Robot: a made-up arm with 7 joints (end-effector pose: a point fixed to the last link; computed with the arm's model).
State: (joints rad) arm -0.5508 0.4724 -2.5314 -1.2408 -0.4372 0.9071 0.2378
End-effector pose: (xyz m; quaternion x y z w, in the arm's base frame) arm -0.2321 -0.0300 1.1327 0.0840 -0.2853 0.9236 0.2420
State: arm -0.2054 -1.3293 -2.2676 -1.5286 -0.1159 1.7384 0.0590
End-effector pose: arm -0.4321 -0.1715 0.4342 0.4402 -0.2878 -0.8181 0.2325
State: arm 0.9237 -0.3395 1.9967 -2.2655 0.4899 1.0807 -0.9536
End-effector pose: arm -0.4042 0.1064 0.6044 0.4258 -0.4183 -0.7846 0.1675
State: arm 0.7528 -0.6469 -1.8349 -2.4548 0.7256 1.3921 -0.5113
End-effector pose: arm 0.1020 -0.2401 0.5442 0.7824 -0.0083 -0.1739 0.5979
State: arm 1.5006 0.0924 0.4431 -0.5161 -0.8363 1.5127 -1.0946
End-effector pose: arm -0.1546 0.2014 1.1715 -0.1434 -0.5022 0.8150 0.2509
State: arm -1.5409 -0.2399 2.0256 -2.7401 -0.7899 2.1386 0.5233
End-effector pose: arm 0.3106 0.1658 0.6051 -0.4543 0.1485 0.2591 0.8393
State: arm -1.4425 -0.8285 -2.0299 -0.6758 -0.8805 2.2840 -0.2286
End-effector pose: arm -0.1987 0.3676 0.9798 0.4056 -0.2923 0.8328 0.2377
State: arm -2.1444 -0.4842 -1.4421 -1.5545 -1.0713 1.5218 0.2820
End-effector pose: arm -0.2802 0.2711 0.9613 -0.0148 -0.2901 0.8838 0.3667
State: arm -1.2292 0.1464 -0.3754 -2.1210 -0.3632 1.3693 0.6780
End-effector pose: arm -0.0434 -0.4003 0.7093 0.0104 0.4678 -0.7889 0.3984
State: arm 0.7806 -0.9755 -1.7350 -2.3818 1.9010 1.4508 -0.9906
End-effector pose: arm 0.1669 -0.1983 0.5803 0.8329 -0.5159 -0.1799 0.0882
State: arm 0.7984 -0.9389 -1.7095 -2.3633 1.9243 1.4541 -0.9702
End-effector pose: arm 0.1734 -0.1993 0.5892 0.8377 -0.5072 -0.1756 0.1008
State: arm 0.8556 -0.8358 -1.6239 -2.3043 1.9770 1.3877 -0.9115
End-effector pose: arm 0.2022 -0.1951 0.6259 0.8625 -0.4752 -0.1172 0.1285
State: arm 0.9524 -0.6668 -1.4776 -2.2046 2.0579 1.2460 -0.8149
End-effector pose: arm 0.2543 -0.1597 0.6921 0.9046 -0.3930 0.0026 0.1652
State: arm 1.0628 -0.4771 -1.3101 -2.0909 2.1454 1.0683 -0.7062
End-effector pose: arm 0.3016 -0.0753 0.7616 0.9367 -0.2547 0.1465 0.1902
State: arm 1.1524 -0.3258 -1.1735 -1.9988 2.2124 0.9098 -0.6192
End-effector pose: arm 0.3171 0.0215 0.8057 0.9395 -0.1119 0.2610 0.1916
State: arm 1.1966 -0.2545 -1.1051 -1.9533 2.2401 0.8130 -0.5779
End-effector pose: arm 0.3134 0.0757 0.8233 0.9290 -0.0313 0.3211 0.1815
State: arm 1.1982 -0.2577 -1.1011 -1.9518 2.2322 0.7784 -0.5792
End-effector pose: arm 0.3112 0.0791 0.8273 0.9247 -0.0226 0.3378 0.1739
